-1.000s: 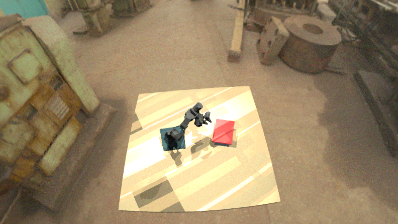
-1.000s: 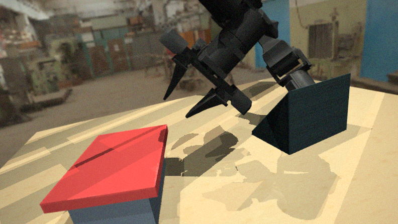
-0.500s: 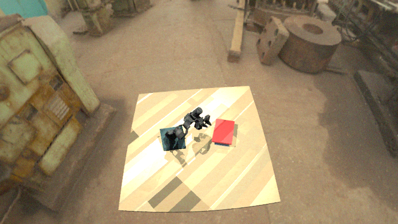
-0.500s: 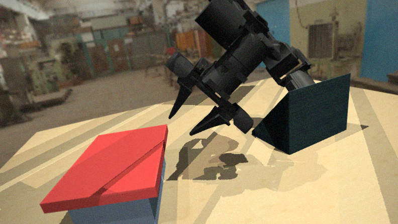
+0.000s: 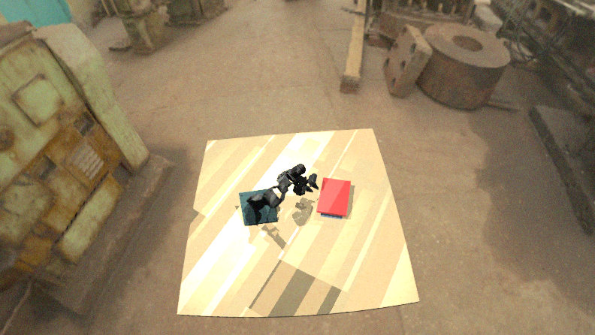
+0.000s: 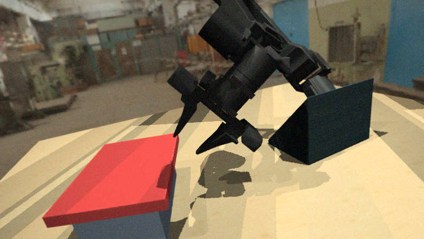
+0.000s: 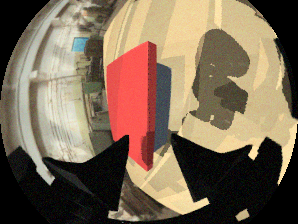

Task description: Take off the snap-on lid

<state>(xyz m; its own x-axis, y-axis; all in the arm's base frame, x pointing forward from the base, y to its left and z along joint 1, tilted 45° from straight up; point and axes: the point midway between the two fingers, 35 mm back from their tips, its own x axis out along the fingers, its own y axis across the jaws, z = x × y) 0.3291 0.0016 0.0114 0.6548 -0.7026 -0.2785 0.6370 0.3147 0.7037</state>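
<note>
Now: gripper tip 10 cm short of the red lid, 5 cm to the left of it and 3 cm above it. Also, from my gripper tip: storage box 10 cm ahead, 7 cm below, 5 cm to the right.
</note>
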